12 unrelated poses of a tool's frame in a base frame.
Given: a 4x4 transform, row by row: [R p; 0 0 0 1], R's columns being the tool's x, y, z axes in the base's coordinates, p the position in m. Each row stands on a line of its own.
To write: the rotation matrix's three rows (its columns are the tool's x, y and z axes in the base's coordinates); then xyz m. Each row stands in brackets. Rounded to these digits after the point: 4 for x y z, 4 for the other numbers.
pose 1, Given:
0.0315 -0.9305 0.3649 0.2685
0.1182 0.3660 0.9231 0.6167
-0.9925 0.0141 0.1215 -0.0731
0 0 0 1
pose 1, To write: [[0.0315 -0.9305 0.3649], [0.1182 0.3660 0.9231], [-0.9925 0.0141 0.1215]], [0.2685 0.6167 -0.0731]
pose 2, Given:
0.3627 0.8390 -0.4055 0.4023
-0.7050 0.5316 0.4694 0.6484
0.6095 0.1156 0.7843 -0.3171
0 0 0 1
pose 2, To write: [[0.3627 0.8390 -0.4055], [-0.7050 0.5316 0.4694], [0.6095 0.1156 0.7843]], [0.4023 0.6484 -0.3171]
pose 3, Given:
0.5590 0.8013 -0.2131 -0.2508
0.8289 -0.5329 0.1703 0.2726
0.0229 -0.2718 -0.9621 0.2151
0 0 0 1
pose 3, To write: [[0.5590 0.8013 -0.2131], [0.8289 -0.5329 0.1703], [0.0229 -0.2718 -0.9621]], [-0.2508 0.2726 0.2151]
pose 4, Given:
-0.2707 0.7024 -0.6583 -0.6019
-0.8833 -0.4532 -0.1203 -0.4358
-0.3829 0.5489 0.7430 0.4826
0 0 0 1
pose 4, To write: [[-0.2707 0.7024 -0.6583], [-0.8833 -0.4532 -0.1203], [-0.3829 0.5489 0.7430]], [-0.6019 -0.4358 0.4826]
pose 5, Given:
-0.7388 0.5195 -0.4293 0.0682
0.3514 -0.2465 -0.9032 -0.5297
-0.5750 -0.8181 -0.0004 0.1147
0 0 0 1
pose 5, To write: [[-0.7388 0.5195 -0.4293], [0.3514 -0.2465 -0.9032], [-0.5750 -0.8181 -0.0004]], [0.0682 -0.5297 0.1147]
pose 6, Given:
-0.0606 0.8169 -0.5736 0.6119
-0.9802 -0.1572 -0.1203 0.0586
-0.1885 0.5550 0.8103 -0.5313
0 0 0 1
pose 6, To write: [[-0.0606 0.8169 -0.5736], [-0.9802 -0.1572 -0.1203], [-0.1885 0.5550 0.8103]], [0.6119 0.0586 -0.5313]
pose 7, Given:
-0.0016 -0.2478 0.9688 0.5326
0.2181 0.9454 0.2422 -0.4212
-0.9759 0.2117 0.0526 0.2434
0 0 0 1
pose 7, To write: [[-0.0016 -0.2478 0.9688], [0.2181 0.9454 0.2422], [-0.9759 0.2117 0.0526]], [0.5326 -0.4212 0.2434]
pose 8, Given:
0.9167 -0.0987 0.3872 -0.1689
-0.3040 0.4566 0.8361 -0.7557
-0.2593 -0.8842 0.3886 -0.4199
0 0 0 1
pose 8, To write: [[0.9167 -0.0987 0.3872], [-0.3040 0.4566 0.8361], [-0.2593 -0.8842 0.3886]], [-0.1689 -0.7557 -0.4199]
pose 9, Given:
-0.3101 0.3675 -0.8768 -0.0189
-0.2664 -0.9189 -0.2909 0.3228
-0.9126 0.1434 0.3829 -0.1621
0 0 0 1
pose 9, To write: [[-0.3101 0.3675 -0.8768], [-0.2664 -0.9189 -0.2909], [-0.9126 0.1434 0.3829]], [-0.0189 0.3228 -0.1621]
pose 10, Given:
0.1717 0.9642 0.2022 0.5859
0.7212 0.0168 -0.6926 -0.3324
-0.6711 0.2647 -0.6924 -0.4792
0 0 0 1
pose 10, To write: [[0.1717 0.9642 0.2022], [0.7212 0.0168 -0.6926], [-0.6711 0.2647 -0.6924]], [0.5859 -0.3324 -0.4792]
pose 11, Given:
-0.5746 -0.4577 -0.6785 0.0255
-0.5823 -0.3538 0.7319 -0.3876
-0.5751 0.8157 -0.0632 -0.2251
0 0 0 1
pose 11, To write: [[-0.5746 -0.4577 -0.6785], [-0.5823 -0.3538 0.7319], [-0.5751 0.8157 -0.0632]], [0.0255 -0.3876 -0.2251]
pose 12, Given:
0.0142 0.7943 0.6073 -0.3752
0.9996 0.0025 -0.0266 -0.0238
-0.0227 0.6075 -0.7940 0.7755
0 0 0 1
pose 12, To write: [[0.0142 0.7943 0.6073], [0.9996 0.0025 -0.0266], [-0.0227 0.6075 -0.7940]], [-0.3752 -0.0238 0.7755]
